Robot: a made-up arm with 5 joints.
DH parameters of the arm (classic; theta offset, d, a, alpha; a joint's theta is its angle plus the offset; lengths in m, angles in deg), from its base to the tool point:
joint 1: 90 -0.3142 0.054 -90
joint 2: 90 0.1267 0.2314 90
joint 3: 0 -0.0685 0.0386 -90
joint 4: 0 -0.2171 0.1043 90
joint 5: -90 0.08 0.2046 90
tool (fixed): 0 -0.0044 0 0
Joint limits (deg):
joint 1: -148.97..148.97
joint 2: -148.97..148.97
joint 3: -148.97..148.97
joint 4: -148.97..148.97
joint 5: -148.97..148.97
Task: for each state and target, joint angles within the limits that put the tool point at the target. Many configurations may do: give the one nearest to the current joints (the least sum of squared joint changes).
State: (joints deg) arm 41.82 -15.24 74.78 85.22 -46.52
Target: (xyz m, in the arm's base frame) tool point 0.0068 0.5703 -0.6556
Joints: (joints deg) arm -3.89 -59.87 59.46 80.49 -38.28
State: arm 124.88 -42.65 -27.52 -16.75 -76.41
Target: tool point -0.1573 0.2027 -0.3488
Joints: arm 98.62 -58.65 -24.82 -9.95 -37.37
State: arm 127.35 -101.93 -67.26 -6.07 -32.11
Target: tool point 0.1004 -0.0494 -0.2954
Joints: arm 116.65 -85.51 -82.14 -2.72 -48.53
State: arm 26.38 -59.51 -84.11 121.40 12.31
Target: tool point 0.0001 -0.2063 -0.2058
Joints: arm 21.18 -21.59 -91.40 119.31 -4.25
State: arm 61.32 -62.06 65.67 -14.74 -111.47
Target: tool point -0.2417 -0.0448 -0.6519
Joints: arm 90.07 -32.27 86.91 -18.38 -107.84
